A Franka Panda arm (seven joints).
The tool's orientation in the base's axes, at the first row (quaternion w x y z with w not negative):
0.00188 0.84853 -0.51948 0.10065
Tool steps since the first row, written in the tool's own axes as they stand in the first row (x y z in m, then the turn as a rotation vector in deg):
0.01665 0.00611 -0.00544 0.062 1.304 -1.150
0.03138 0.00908 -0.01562 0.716 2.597 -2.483
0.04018 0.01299 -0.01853 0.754 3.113 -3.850
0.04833 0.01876 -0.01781 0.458 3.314 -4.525
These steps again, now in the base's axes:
0.00102 -0.01690 0.00759 -1.317 -0.531 1.005
0.00316 -0.03015 0.01980 -2.395 -1.559 2.293
0.00309 -0.03939 0.02378 -3.064 -1.682 3.587
0.00171 -0.04930 0.02390 -3.485 -1.441 4.176

